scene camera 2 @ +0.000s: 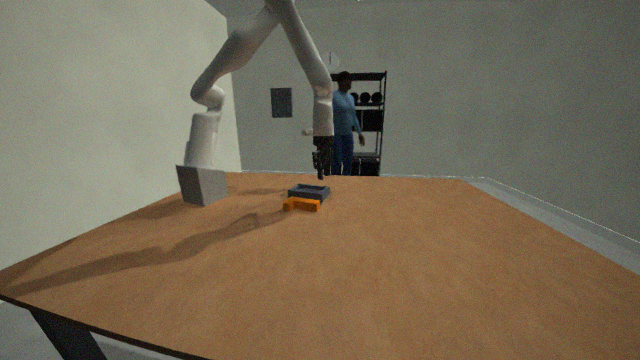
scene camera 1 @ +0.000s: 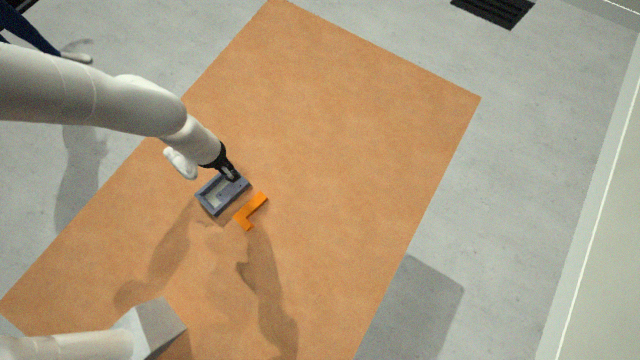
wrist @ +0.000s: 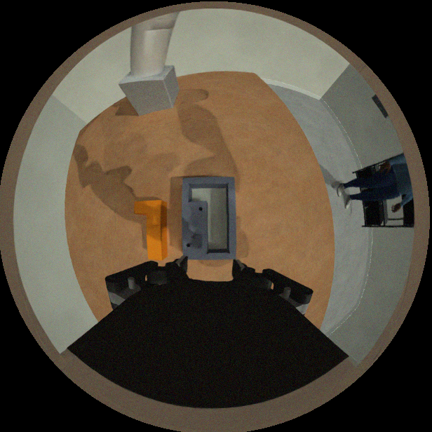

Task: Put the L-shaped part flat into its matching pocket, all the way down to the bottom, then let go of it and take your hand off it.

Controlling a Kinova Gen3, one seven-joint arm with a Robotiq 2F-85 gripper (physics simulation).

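Places are measured from the arm's base along level axes (x ahead, y left, z up), in centimetres.
Pixels of known places: gripper, fingertip midpoint: (scene camera 2: 324, 177) (scene camera 1: 230, 168); arm's base at its link origin: (scene camera 2: 199, 167) (scene camera 1: 115, 353).
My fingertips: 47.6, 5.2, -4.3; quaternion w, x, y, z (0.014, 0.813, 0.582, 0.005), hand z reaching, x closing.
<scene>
Ahead of a thing's pixels: the offset from my fingertips to its top centre, as dx, dy, dz. "*": to the spot under its first point. Level surfaces: height alone.
The orange L-shaped part {-6.9, -10.5, -5.6} (scene camera 1: 251, 207) (scene camera 2: 302, 205) (wrist: 157, 235) lies flat on the table, beside the blue-grey tray {* -13.1, +1.9, -4.9} (scene camera 1: 205, 207) (scene camera 2: 306, 196) (wrist: 231, 220) and apart from it. In the wrist view the pale-floored L-shaped pocket (wrist: 217, 230) shows without the part in it. Its long leg runs along the right and its short leg along the top, the same way round as the part. My gripper (scene camera 1: 234, 177) (scene camera 2: 320, 176) (wrist: 209, 265) is open and empty. It hangs above the tray's end that is nearest the fingers in the wrist view, with the part off to the left there.
The grey base block (scene camera 1: 160, 325) (scene camera 2: 202, 185) (wrist: 150, 92) of the arm stands on the orange-brown table {dz -8.6} (scene camera 1: 350, 125) (scene camera 2: 400, 260) (wrist: 270, 150). A person (scene camera 2: 344, 115) stands beyond the table, in front of a black shelf rack (scene camera 2: 384, 100).
</scene>
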